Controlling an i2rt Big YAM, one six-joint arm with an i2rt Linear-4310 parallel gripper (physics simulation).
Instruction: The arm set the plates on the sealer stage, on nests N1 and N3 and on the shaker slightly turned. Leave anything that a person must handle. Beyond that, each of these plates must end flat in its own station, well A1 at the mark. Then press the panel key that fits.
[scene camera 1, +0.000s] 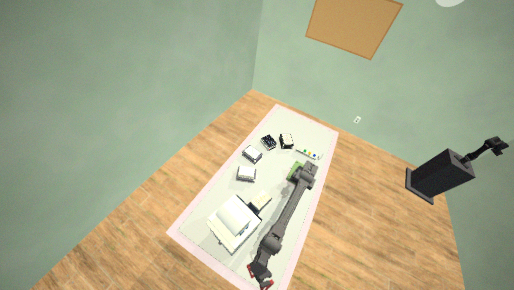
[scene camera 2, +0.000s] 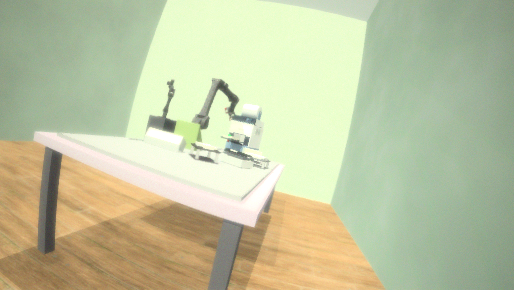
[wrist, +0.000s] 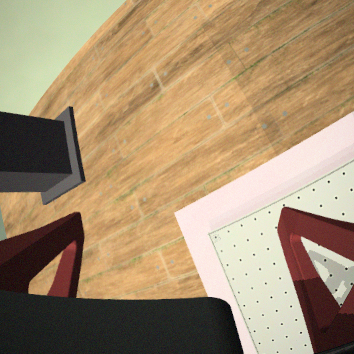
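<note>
My gripper (scene camera 1: 260, 278) (scene camera 2: 229, 111) (wrist: 183, 222) is open and empty, raised beyond the sealer, near one end of the table. The white sealer (scene camera 1: 231, 222) (scene camera 2: 255, 131) has a cream plate (scene camera 1: 260, 200) on its extended stage. Two white-topped plates (scene camera 1: 252, 152) (scene camera 1: 246, 173) sit on separate stations along one long side of the table. Near them are a dark plate (scene camera 1: 268, 140) and a cream-topped plate (scene camera 1: 286, 139) on a dark station. The key panel (scene camera 1: 309, 154) shows green, yellow and blue keys. Nest labels, the A1 marks and small turns of the plates are too small to read.
The arm's base stands by a green block (scene camera 1: 295, 171) (scene camera 2: 188, 134) on the pink-edged table (scene camera 1: 172, 232) (scene camera 2: 150, 181) (wrist: 192, 235). A dark pedestal (scene camera 1: 440, 172) (wrist: 32, 150) stands on the floor away from the table, with another dark arm (scene camera 1: 480, 150) (scene camera 2: 168, 102) on it.
</note>
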